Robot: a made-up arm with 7 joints. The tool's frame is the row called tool.
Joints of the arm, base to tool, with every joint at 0 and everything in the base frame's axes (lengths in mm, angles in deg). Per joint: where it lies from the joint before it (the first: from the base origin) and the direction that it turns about. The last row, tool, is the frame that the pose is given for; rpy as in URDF.
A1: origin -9.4 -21.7 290.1 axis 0 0.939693 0.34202
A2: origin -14.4 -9 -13 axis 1 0 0
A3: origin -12 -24 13.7 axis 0 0 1
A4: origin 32.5 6.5 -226.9 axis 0 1 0
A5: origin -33.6 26.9 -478.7 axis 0 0 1
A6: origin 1.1 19.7 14.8 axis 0 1 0
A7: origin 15.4 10.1 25.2 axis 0 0 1
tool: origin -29 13.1 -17.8 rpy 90 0 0
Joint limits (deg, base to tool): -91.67..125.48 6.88..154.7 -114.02..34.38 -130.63..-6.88 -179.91..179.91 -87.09..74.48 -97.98..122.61
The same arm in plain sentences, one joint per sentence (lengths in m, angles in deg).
The arm has seven revolute joints in a row. What follows holds with every joint at zero, and every direction is one of the base frame's.
The first joint sits 0.0094 m along -x and 0.0217 m along -y and 0.2901 m along +z from the base frame's origin and turns about the direction (0, 0.9397, 0.342), from -91.67 to 125.48 deg.
The second joint sits 0.0144 m along -x and 0.0090 m along -y and 0.0130 m along -z from the first joint and turns about +x, from 6.88 to 154.70 deg.
The third joint sits 0.0120 m along -x and 0.0240 m along -y and 0.0137 m along +z from the second joint and turns about +z, from -114.02 to 34.38 deg.
The fourth joint sits 0.0325 m along +x and 0.0065 m along +y and 0.2269 m along -z from the third joint and turns about +y, from -130.63 to -6.88 deg.
The fifth joint sits 0.0336 m along -x and 0.0269 m along +y and 0.4787 m along -z from the fourth joint and turns about +z, from -179.91 to 179.91 deg.
The sixth joint sits 0.0011 m along +x and 0.0197 m along +y and 0.0148 m along +z from the fifth joint and turns about +y, from -87.09 to 74.48 deg.
The seventh joint sits 0.0154 m along +x and 0.0101 m along +y and 0.0252 m along +z from the sixth joint and turns about +z, from -97.98 to 122.61 deg.
The tool frame, which is the frame that the pose is given for, sits 0.0290 m along -x and 0.0131 m along +y and 0.0178 m along -z from the seventh joint; its axes are the base frame's turned by roll 90.00, pitch 0.00 and yaw 0.00 deg (as in URDF: about the fixed x, then y, then z).

